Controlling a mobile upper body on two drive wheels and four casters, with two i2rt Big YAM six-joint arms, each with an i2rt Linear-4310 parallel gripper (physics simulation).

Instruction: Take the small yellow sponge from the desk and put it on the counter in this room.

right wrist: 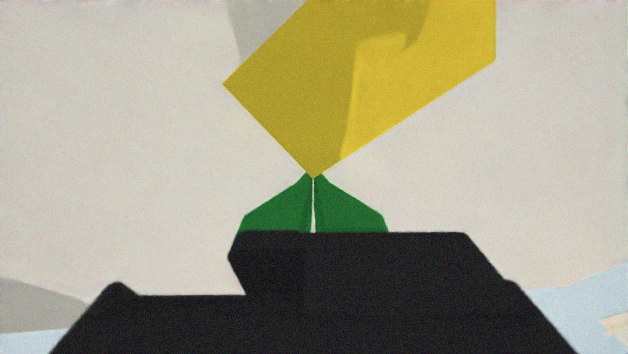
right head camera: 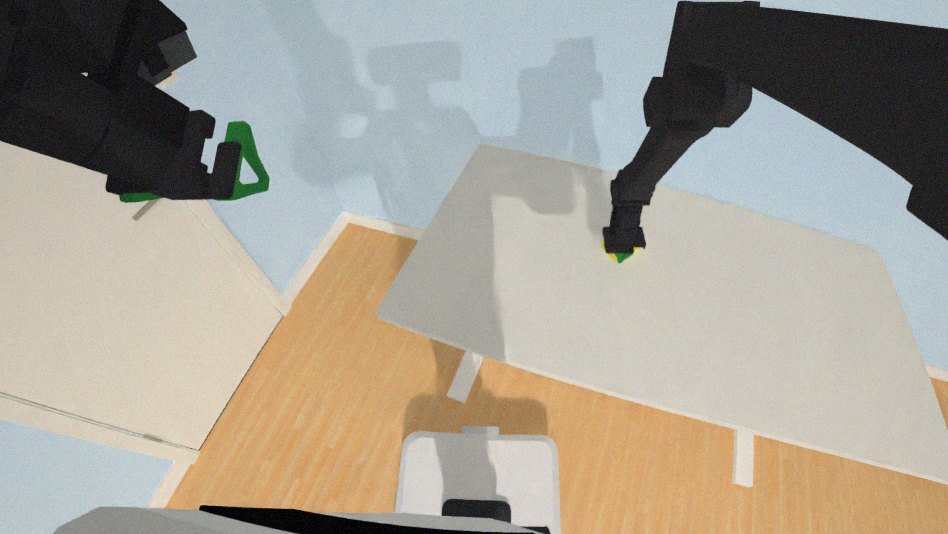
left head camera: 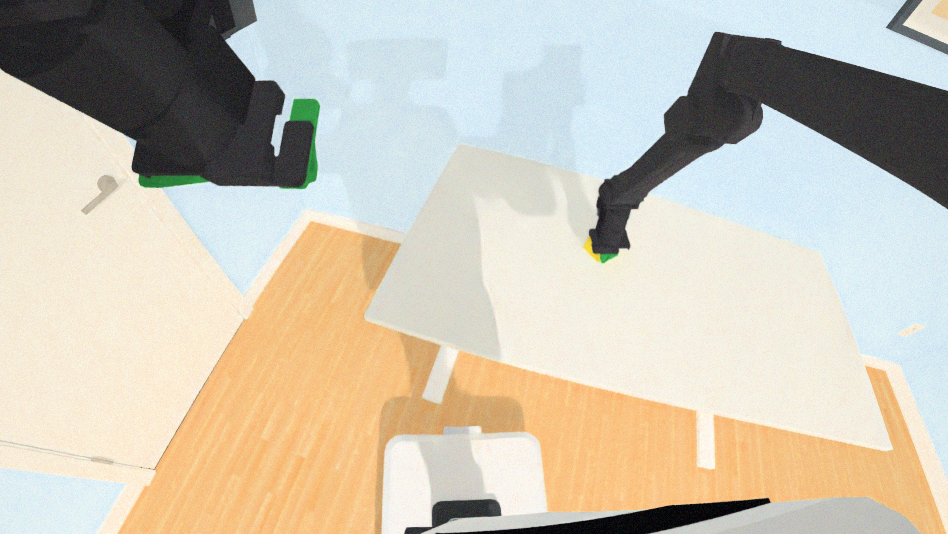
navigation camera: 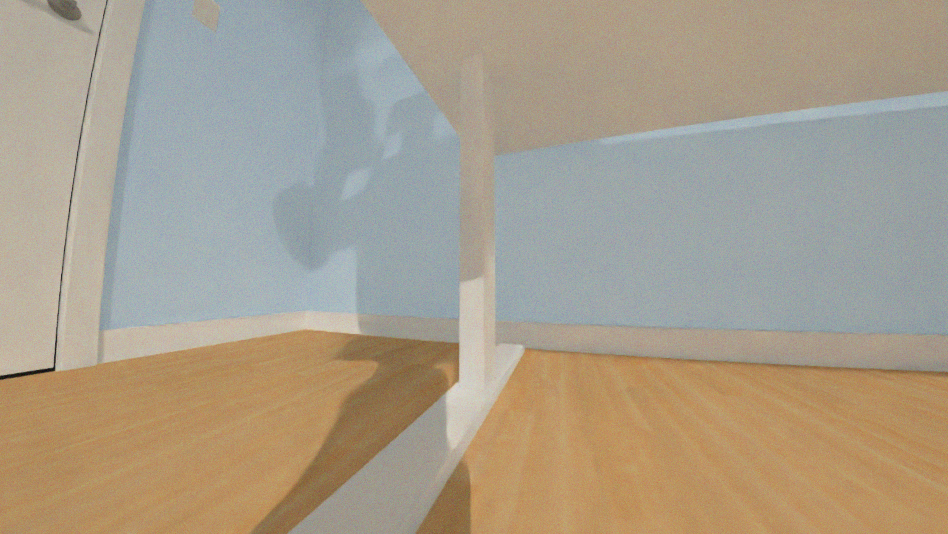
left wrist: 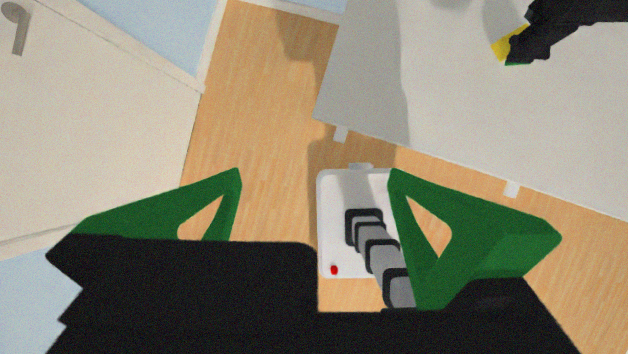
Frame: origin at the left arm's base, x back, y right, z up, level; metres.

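Where they show: left gripper, fingertip midpoint: (right head camera: 230, 185) (left head camera: 266, 173) (left wrist: 314, 176); right gripper, fingertip midpoint: (right wrist: 313, 176) (right head camera: 619, 261) (left head camera: 602, 261) (left wrist: 505, 63).
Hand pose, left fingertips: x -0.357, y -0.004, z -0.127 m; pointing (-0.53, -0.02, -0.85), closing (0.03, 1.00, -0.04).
Observation:
Each offset is from my left fingertips to the top centre of the thing. "spot": to the spot under its first point. Level surfaces: height alone.
The small yellow sponge @(dy +0.631, dx -0.382, dz -0.517 m) (right wrist: 360, 83) lies on the white desk @(dz -0.562 m) (left head camera: 630, 312). In the right wrist view it sits just past my fingertips, one corner touching them. My right gripper (right wrist: 313, 176) is shut with nothing between the green fingers. In the head views the right gripper (left head camera: 606, 250) stands low over the desk, and the sponge (left head camera: 588, 247) peeks out beside it. It also shows in the right head view (right head camera: 619, 252) and the left wrist view (left wrist: 505, 46). My left gripper (left wrist: 314, 176) is open and empty, held high at the left, over the door (left head camera: 98, 299).
A cream door with a lever handle (left head camera: 98, 192) fills the left. My white base (left head camera: 463, 472) stands on the wooden floor before the desk's near edge. A desk leg @(spot: dy +0.226, dx -0.436, dz -0.964 m) (navigation camera: 477, 232) and its foot bar are close ahead. Light blue walls enclose the corner.

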